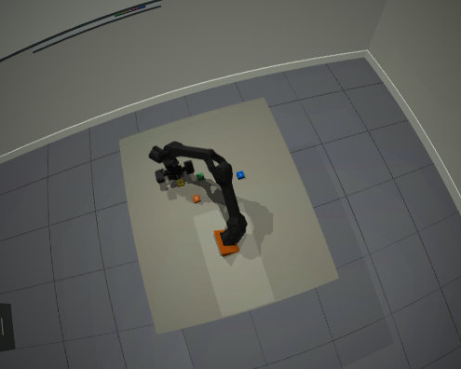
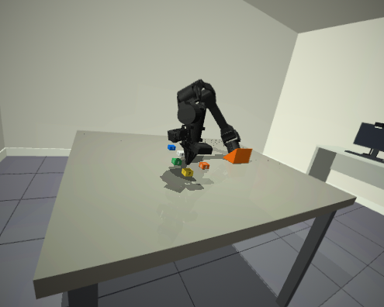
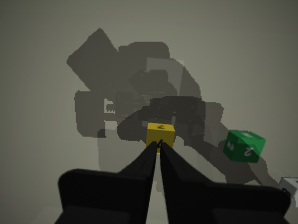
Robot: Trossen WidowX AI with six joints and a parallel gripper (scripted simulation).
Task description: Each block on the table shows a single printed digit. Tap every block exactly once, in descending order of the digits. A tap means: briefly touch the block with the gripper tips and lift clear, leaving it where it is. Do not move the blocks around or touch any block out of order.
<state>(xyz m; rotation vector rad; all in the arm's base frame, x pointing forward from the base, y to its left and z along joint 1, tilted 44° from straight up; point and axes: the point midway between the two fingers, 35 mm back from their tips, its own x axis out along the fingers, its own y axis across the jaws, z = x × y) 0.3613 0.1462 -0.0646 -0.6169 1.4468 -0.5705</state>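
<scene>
The yellow block lies 10 mm behind my gripper tip and 30 mm below it. Round my gripper tip: orange block 120 mm behind, 60 mm to the right, 30 mm below; green block 10 mm behind, 110 mm to the right, 30 mm below; white block 70 mm behind, 210 mm to the right, 30 mm below.
</scene>
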